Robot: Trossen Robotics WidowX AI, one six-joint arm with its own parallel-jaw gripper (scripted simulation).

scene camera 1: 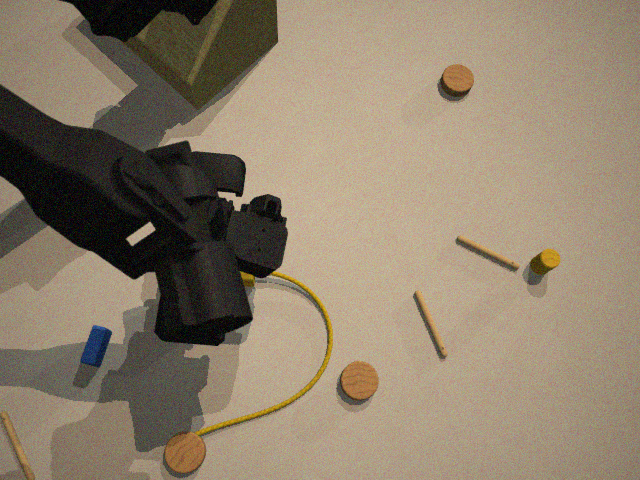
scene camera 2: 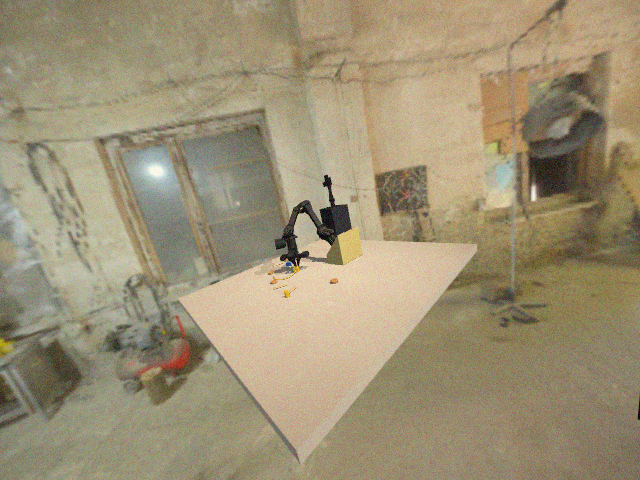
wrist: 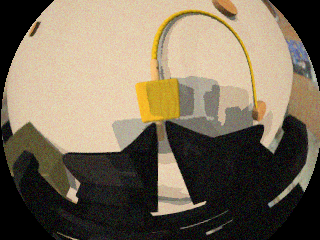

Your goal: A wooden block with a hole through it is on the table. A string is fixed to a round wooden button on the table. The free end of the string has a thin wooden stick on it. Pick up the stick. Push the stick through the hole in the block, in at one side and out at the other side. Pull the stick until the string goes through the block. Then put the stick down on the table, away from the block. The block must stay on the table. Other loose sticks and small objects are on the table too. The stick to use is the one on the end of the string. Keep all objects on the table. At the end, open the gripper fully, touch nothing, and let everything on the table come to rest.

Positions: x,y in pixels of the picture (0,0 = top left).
Scene:
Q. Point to a blue block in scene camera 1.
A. At 99,337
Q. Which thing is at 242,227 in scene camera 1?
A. My gripper.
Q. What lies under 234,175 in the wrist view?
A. My gripper.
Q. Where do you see a yellow block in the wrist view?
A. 159,100

